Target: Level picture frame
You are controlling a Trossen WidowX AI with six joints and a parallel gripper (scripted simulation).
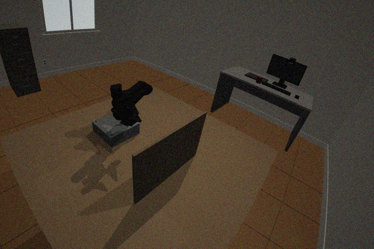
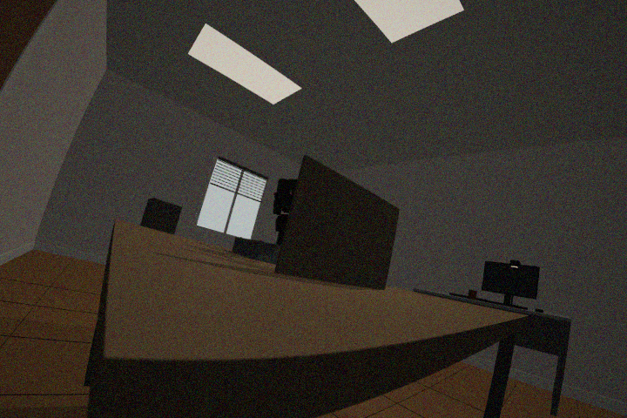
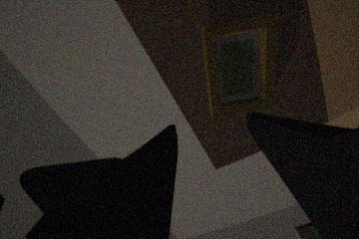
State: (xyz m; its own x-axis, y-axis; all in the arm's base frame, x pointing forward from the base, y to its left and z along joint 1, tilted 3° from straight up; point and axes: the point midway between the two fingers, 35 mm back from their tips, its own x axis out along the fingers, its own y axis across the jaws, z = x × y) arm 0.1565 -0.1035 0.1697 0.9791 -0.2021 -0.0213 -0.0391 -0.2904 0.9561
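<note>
Now: gripper tip 20 cm short of the picture frame, 9 cm above it and 2 cm to the left of it. From my gripper tip the other things lie so: wall panel: 21 cm ahead, 10 cm below, 3 cm to the right.
</note>
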